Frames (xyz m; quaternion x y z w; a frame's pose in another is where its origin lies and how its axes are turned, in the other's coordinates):
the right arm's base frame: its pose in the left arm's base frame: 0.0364 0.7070 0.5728 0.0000 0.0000 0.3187 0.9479
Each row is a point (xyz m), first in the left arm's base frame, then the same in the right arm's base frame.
Working: the left arm's base frame: its pose in the right arm's base frame: -0.4561 -0.5414 -0.5728 0.0000 0.0000 -0.3187 0.9479

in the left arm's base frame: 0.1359 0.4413 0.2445
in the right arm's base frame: -0.0812 -0.2718 -0.3283
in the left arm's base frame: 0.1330 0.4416 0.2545
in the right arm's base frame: -0.0834 -0.2699 -0.3183
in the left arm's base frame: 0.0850 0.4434 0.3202
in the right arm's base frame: -0.1205 -0.2394 -0.2526
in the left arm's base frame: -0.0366 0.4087 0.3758
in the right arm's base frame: -0.2384 -0.1936 -0.1970
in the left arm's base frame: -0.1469 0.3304 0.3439
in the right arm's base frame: -0.3736 -0.1894 -0.2289
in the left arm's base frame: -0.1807 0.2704 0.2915
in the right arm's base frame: -0.4368 -0.2168 -0.2813
